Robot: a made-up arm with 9 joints.
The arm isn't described. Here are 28 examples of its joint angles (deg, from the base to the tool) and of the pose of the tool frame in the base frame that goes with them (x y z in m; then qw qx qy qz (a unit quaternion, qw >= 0)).
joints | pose
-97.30 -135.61 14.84 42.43 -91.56 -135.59 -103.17 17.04 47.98 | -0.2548 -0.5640 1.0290 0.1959 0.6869 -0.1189 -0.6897
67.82 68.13 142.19 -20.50 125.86 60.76 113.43 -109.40 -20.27 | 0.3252 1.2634 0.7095 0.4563 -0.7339 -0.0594 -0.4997
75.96 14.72 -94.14 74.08 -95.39 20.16 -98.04 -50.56 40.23 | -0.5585 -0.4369 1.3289 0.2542 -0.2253 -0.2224 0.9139
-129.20 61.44 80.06 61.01 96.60 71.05 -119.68 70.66 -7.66 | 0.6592 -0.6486 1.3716 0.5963 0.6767 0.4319 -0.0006
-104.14 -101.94 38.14 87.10 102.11 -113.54 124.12 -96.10 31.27 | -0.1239 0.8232 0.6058 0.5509 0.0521 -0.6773 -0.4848
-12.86 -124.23 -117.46 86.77 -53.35 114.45 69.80 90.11 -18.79 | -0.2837 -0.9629 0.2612 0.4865 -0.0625 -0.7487 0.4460
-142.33 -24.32 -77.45 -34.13 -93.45 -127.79 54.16 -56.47 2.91 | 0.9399 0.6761 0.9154 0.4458 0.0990 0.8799 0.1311
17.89 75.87 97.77 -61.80 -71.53 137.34 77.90 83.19 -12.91 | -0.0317 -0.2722 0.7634 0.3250 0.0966 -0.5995 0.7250
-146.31 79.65 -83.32 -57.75 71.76 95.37 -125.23 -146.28 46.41 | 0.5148 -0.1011 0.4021 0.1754 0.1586 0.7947 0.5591
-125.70 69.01 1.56 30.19 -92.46 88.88 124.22 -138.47 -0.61 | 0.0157 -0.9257 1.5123 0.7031 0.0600 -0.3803 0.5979
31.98 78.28 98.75 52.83 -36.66 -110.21 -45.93 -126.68 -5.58 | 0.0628 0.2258 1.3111 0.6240 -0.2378 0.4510 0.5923
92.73 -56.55 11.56 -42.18 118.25 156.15 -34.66 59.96 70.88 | -0.7556 0.1113 0.7460 0.4610 -0.3272 -0.2544 -0.7847
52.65 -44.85 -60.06 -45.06 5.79 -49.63 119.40 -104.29 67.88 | 0.2002 0.1238 1.0473 0.4741 -0.3238 -0.2376 -0.7835
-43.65 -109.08 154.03 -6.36 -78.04 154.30 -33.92 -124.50 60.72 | 0.5652 -0.2315 1.0253 0.7341 -0.4986 0.3803 -0.2606
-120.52 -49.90 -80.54 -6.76 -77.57 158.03 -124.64 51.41 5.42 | 0.4972 0.7782 0.8281 0.8013 -0.4531 -0.0659 -0.3850
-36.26 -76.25 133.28 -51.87 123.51 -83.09 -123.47 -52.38 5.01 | -0.4681 -1.6560 1.3607 0.6003 0.5320 0.1258 -0.5838
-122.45 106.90 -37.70 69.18 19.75 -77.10 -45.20 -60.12 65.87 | 0.1510 0.0114 -0.0325 0.1754 -0.7847 0.5805 -0.1286
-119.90 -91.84 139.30 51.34 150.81 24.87 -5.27 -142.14 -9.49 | 0.2518 -1.0722 0.2578 0.2065 -0.0400 -0.9347 0.2865
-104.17 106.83 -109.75 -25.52 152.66 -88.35 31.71 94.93 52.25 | 0.1109 -0.4398 0.0606 0.6060 0.6907 0.0278 0.3936
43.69 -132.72 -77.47 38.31 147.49 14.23 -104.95 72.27 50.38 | -0.2153 -0.2602 0.4973 0.5138 -0.4706 -0.6842 -0.2155
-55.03 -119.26 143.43 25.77 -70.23 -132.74 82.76 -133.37 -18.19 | 0.6798 -0.5651 1.3899 0.1400 0.2795 0.0260 0.9495
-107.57 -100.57 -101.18 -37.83 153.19 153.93 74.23 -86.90 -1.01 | 1.3520 0.6307 1.2806 0.4555 -0.4461 -0.1637 -0.7528
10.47 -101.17 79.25 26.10 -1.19 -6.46 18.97 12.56 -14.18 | -0.2276 -1.0000 0.7133 0.3260 0.5799 0.3545 -0.6571
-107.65 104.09 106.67 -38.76 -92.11 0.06 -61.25 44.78 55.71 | -0.0702 -0.5699 1.0323 0.9795 0.0427 0.1967 -0.0128
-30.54 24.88 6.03 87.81 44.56 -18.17 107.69 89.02 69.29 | 0.0196 0.1319 0.4568 0.2112 0.7962 -0.5387 -0.1767
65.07 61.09 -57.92 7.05 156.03 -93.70 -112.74 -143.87 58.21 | -0.2219 -0.7922 1.4699 0.9551 0.2383 0.1744 -0.0251
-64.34 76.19 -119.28 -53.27 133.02 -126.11 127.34 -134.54 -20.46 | -0.3089 -0.3282 -0.2883 0.1795 0.9583 0.1370 0.1754
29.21 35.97 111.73 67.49 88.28 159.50 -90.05 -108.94 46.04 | -0.6069 -1.1082 1.4442 0.0559 -0.2396 -0.4948 0.8334
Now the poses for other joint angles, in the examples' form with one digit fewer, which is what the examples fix.
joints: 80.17 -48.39 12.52 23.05 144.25 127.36 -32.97 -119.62 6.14
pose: -0.286 -0.322 -0.133 0.146 0.131 0.979 0.048
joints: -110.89 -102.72 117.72 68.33 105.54 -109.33 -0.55 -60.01 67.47
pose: -0.294 -0.689 0.237 0.409 -0.649 -0.265 0.584
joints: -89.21 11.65 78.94 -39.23 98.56 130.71 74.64 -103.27 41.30
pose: 1.355 -0.336 1.584 0.509 0.186 0.737 0.405
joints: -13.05 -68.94 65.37 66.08 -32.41 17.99 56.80 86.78 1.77
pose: 0.104 -0.328 1.110 0.338 -0.440 0.520 0.649
